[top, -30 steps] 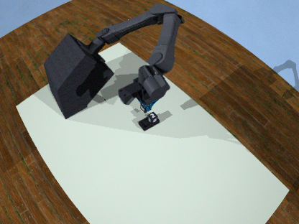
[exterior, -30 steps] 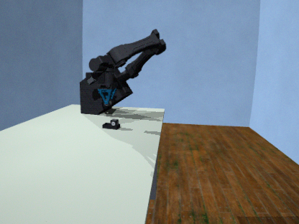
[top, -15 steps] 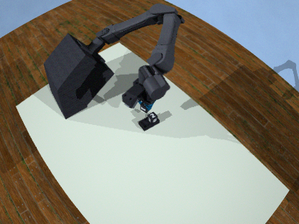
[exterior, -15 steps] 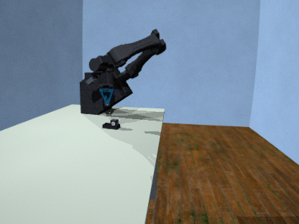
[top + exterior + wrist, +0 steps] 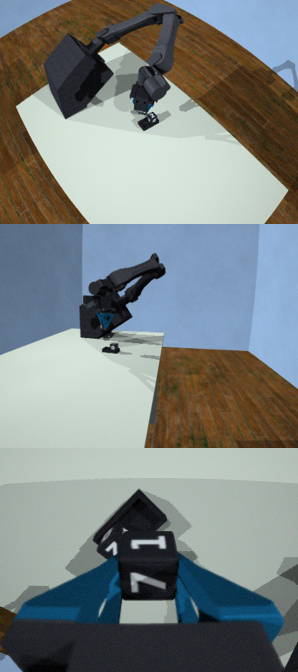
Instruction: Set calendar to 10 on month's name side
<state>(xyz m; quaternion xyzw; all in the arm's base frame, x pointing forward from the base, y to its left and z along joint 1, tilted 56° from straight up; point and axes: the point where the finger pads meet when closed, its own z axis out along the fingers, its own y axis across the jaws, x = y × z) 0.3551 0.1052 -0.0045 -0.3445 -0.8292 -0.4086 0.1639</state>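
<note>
The black tray lies 120 mm below my hand, 30 mm to the left of it and 10 mm behind it.
</note>
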